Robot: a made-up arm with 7 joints.
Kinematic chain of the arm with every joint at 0, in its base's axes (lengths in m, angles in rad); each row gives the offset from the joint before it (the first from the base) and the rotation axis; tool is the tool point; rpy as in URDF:
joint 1: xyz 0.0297 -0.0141 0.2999 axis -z
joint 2: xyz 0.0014 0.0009 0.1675 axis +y
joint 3: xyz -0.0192 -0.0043 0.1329 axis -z
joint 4: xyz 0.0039 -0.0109 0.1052 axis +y
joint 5: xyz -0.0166 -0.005 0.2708 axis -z
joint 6: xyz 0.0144 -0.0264 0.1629 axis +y
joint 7: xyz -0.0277 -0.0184 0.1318 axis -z
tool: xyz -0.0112 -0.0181 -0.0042 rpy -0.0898 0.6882 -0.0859
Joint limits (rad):
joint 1: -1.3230..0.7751
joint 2: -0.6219..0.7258
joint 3: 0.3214..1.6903
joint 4: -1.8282..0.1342
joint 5: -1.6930..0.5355
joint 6: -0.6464..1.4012
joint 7: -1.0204..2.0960
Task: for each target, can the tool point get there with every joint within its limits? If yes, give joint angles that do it. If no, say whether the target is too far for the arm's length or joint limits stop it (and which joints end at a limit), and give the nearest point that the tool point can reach.
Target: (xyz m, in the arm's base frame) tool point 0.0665 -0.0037 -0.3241
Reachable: no: joint limits stop it (at a limit: joint 1, joint 2, joint 3, joint 4, joint 6) | nearest point -0.1506 0.3210 0.1852 | short by 0.642 m
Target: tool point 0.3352 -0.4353 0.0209
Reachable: no: joint limits stop it (at a limit: joint 1, joint 2, joint 3, joint 4, joint 6) | nearest point -0.1095 -0.4219 0.2081 | short by 0.483 m
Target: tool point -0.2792 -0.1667 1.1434
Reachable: yes | joints -0.8090 0.1241 0.4809 -0.8351 -0.8957 0.0280 -0.0450
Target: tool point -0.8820 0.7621 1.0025
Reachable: no: too far | nearest point -0.4988 0.4358 0.8356 | short by 0.530 m
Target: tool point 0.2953 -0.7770 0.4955
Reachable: no: joint limits stop it (at a limit: joint 1, joint 2, joint 3, joint 5, joint 6) | nearest point -0.1249 -0.6391 0.5655 | short by 0.448 m
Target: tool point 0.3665 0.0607 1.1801
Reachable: yes | joints 0.5056 0.3625 1.5783 -0.4810 -1.4060 0.4701 1.0673
